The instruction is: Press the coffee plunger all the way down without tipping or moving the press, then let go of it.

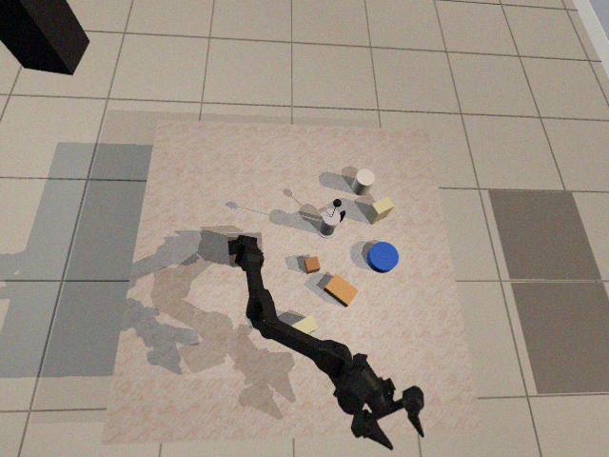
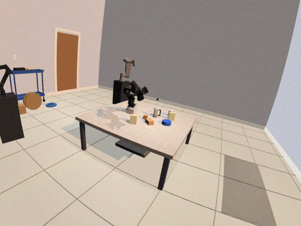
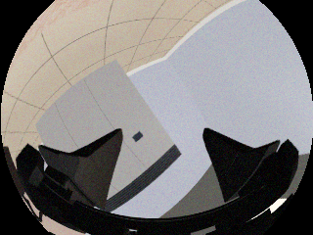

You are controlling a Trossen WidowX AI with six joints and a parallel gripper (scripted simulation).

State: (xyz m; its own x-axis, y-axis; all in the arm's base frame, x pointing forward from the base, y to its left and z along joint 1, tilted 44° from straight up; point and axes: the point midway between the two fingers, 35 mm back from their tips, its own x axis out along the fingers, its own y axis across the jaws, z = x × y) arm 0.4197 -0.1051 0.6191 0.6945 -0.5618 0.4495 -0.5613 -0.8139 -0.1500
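Right now my gripper tip is 69 cm to the right of the coffee press, 29 cm above it and 19 cm past it. The rest, counted from my gripper tip: small brown cube 51 cm to the left, 39 cm below, 25 cm behind.
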